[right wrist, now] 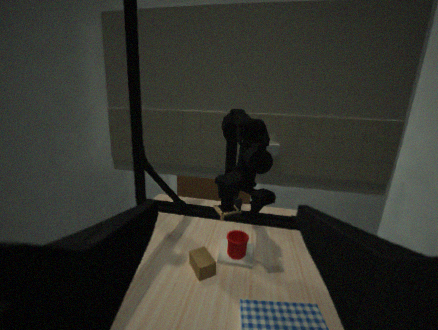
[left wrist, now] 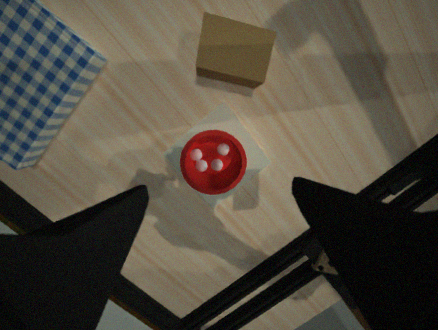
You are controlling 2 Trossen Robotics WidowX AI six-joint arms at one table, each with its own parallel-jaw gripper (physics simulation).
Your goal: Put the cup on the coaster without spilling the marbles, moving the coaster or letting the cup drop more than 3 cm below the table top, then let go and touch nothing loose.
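The red cup stands upright on the pale square coaster, with coaster corners showing around it. Several white marbles lie inside the cup. My left gripper is open and empty. Its fingers are well apart from the cup, above it and back toward the table's far edge in the right wrist view. My right gripper is open and empty, its fingers at the two sides of its own view, far from the cup. The cup's underside is hidden.
A brown box lies on the table near the coaster. A blue-and-white checked block or cloth lies farther off. Black frame bars run along the table's far edge and rise at the left in the right wrist view.
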